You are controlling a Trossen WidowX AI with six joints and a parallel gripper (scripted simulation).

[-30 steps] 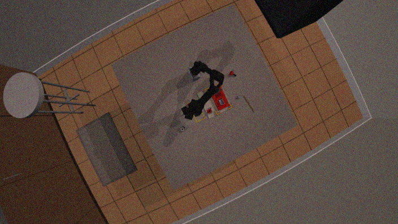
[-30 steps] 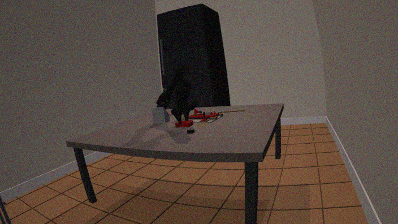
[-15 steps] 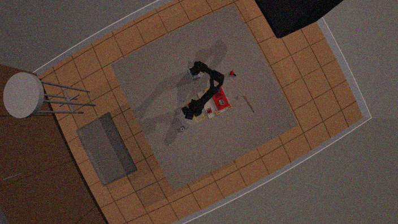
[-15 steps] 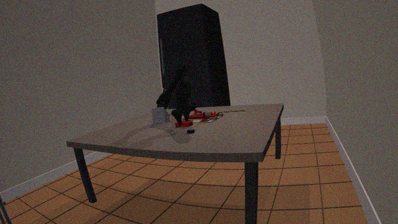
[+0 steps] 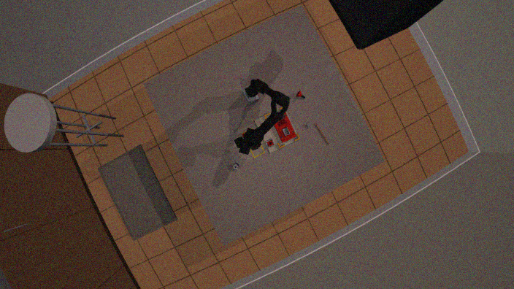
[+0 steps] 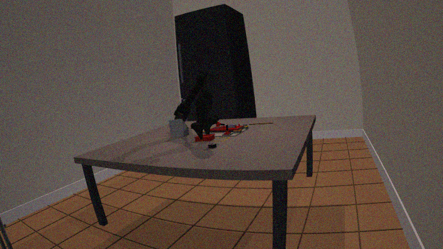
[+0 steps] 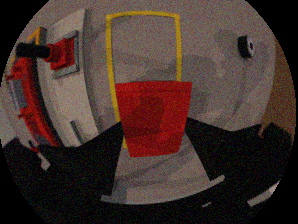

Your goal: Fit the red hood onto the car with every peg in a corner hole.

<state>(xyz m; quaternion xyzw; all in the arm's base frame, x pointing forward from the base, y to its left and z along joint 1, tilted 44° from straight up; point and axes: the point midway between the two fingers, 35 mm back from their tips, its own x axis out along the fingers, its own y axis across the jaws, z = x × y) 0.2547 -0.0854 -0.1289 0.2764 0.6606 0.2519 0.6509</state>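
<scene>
My gripper tip is now 50 mm short of the jig and 210 mm to the right of it. Round my gripper tip: thin rod 220 mm ahead, 450 mm to the left, 10 mm below; dark tyre 120 mm ahead, 180 mm to the right; red hood 10 mm above.
</scene>
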